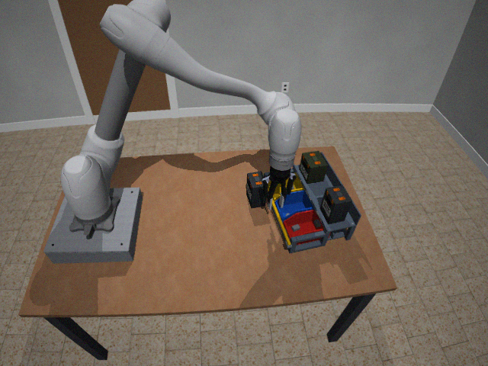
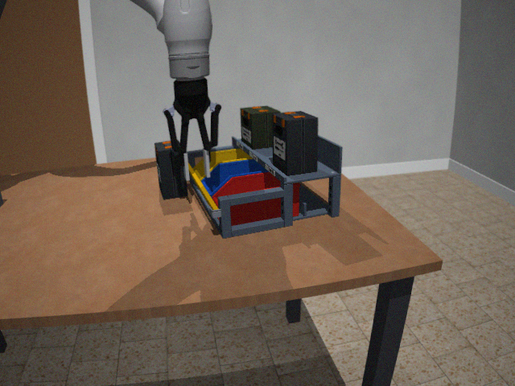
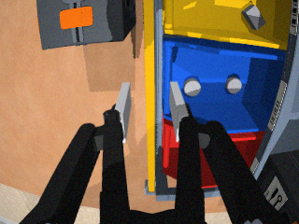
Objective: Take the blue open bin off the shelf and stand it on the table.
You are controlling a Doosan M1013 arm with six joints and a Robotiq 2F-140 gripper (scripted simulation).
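My gripper is now 4 cm above the yellow strip. Round my hand: yellow bin 9 cm ahead, 13 cm to the left, 6 cm below; then blue open bin 10 cm ahead, 2 cm to the left, 6 cm below; then black box 7 cm behind, 10 cm to the left, 4 cm below.
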